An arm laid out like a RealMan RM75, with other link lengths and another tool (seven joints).
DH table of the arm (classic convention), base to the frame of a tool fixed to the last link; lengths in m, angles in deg. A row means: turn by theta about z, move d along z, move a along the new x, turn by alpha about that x. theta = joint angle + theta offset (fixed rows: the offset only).
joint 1: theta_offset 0  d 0.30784  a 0  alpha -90
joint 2: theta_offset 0  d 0  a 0  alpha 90
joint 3: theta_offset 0  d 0.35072  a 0  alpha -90
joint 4: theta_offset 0  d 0  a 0  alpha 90
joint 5: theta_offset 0  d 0.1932  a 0  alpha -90
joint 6: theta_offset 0  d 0  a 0  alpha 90
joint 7: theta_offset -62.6  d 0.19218  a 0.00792  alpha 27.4
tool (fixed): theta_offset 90  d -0.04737  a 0  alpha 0
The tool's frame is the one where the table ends.
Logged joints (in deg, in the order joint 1, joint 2, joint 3, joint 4, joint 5, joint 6, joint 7), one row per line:
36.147 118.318 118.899 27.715 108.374 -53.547 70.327
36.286 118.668 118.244 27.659 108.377 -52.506 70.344
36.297 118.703 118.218 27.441 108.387 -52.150 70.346
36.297 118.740 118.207 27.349 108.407 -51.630 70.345
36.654 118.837 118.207 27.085 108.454 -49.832 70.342
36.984 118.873 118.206 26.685 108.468 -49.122 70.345
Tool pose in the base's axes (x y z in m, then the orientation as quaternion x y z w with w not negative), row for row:
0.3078 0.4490 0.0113 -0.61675 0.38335 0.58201 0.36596
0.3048 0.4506 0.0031 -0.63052 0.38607 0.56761 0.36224
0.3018 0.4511 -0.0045 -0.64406 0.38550 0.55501 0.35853
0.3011 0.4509 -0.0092 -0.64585 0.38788 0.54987 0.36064
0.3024 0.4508 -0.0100 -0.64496 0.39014 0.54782 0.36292
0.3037 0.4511 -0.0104 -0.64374 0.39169 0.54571 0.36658
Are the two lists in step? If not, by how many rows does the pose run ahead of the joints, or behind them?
The pose runs 2 rows behind the joints: the pose in row i belongs to the joints in row i - 2.
